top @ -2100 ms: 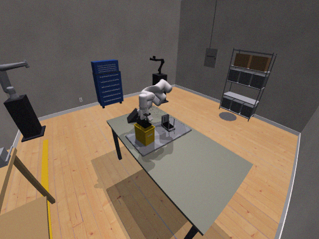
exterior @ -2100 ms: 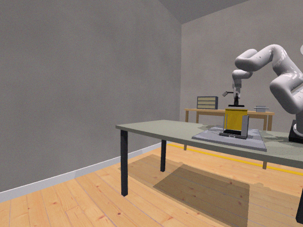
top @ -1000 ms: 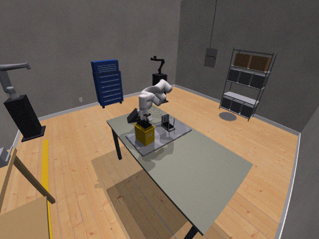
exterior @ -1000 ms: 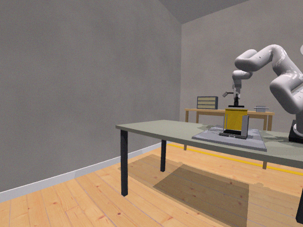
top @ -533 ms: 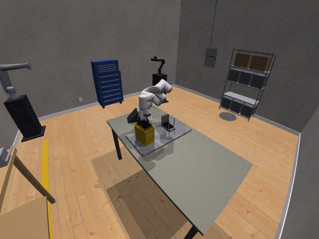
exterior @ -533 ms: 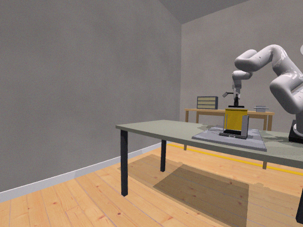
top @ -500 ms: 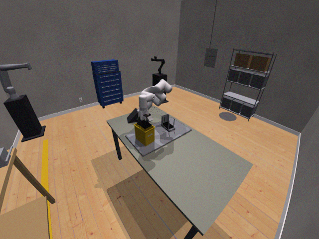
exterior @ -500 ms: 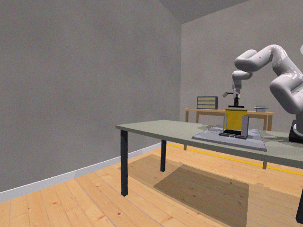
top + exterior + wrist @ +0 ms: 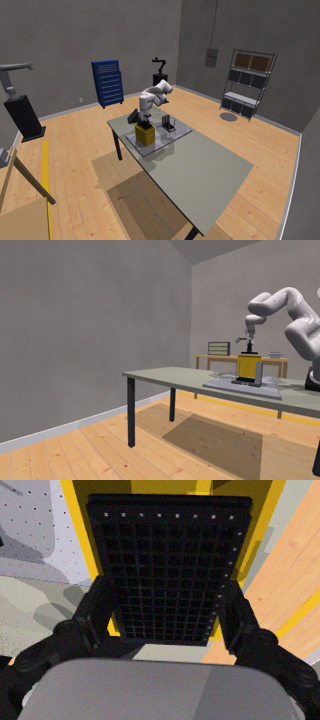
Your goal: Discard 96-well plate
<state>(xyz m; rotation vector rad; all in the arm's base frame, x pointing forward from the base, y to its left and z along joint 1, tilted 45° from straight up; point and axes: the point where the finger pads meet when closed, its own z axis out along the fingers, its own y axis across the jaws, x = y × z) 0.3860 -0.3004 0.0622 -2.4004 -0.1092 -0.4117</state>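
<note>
Now: hand 12 cm above the yellow plastics bin W1.
</note>
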